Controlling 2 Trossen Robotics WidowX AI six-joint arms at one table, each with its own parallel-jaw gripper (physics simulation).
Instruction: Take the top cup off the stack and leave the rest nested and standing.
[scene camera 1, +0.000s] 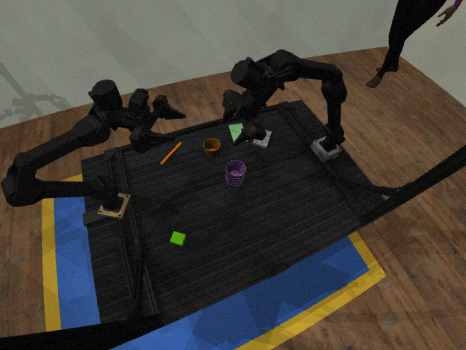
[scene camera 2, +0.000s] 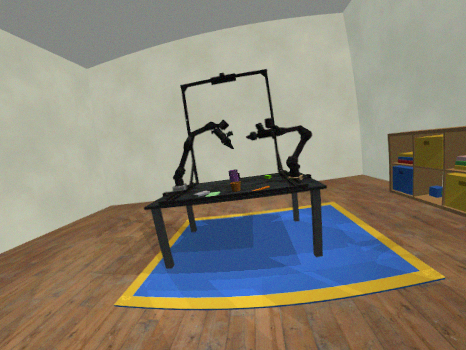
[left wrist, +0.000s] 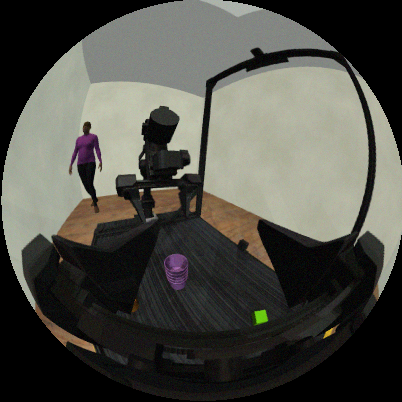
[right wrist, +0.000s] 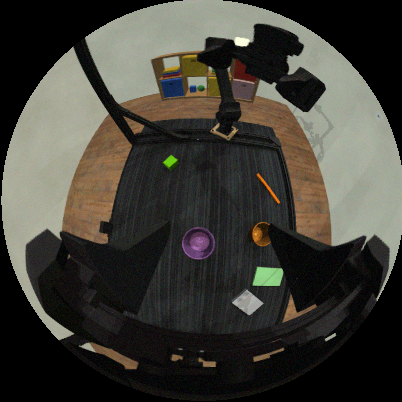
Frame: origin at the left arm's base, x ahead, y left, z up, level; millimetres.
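Seen in the pictures: left gripper, fingertip midpoint: (scene camera 1: 180, 127) (scene camera 2: 249, 136) (left wrist: 209, 224) (right wrist: 234, 65); right gripper, fingertip midpoint: (scene camera 1: 227, 134) (scene camera 2: 233, 148) (left wrist: 167, 221) (right wrist: 220, 227); left arm's base at its link origin: (scene camera 1: 114, 203) (scene camera 2: 295, 176) (right wrist: 224, 129); right arm's base at its link origin: (scene camera 1: 327, 145) (scene camera 2: 179, 185) (left wrist: 147, 215).
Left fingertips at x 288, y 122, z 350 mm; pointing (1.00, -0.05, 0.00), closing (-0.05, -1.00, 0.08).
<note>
Pixels of each thing's top centre, then the offset from my left fingertips to it.
- orange cup at its top centre: (right wrist: 262, 232) (scene camera 1: 211, 144) (scene camera 2: 235, 182) dx +39, dy +209, dz -318 mm
- orange stick at its top centre: (right wrist: 268, 187) (scene camera 1: 171, 152) dx -142, dy +173, dz -369 mm
- pale green pad at its top centre: (right wrist: 268, 276) (scene camera 1: 238, 132) dx +148, dy +350, dz -369 mm
- grey-white flat piece at its top centre: (right wrist: 247, 303) (scene camera 1: 262, 137) dx +269, dy +340, dz -364 mm
- bright green block at its top centre: (scene camera 1: 177, 238) (left wrist: 260, 315) (right wrist: 169, 160) dx -8, dy -209, dz -351 mm
A stack of several nested purple cups (scene camera 1: 235, 176) (scene camera 2: 234, 175) (left wrist: 176, 274) (right wrist: 198, 243) stands upright, mouths up, near the middle of the table. Their rims show one above another in scene camera 1 and the left wrist view; the right wrist view looks down into the top cup. My right gripper (scene camera 1: 233, 129) (scene camera 2: 231, 147) (right wrist: 220, 227) is open and empty, pointing down above the table, with the stack between its fingers in its wrist picture but well below them. My left gripper (scene camera 1: 178, 127) (scene camera 2: 249, 136) (left wrist: 209, 224) is open and empty, raised and apart from the stack.
An orange cup (scene camera 1: 212, 148) (right wrist: 261, 234) stands near the stack. An orange stick (scene camera 1: 171, 153) (right wrist: 268, 188), a pale green pad (scene camera 1: 236, 131) (right wrist: 268, 277) and a grey-white flat piece (scene camera 1: 262, 139) (right wrist: 247, 302) lie toward one long edge. A bright green block (scene camera 1: 178, 238) (left wrist: 260, 317) (right wrist: 170, 162) lies farther off.
</note>
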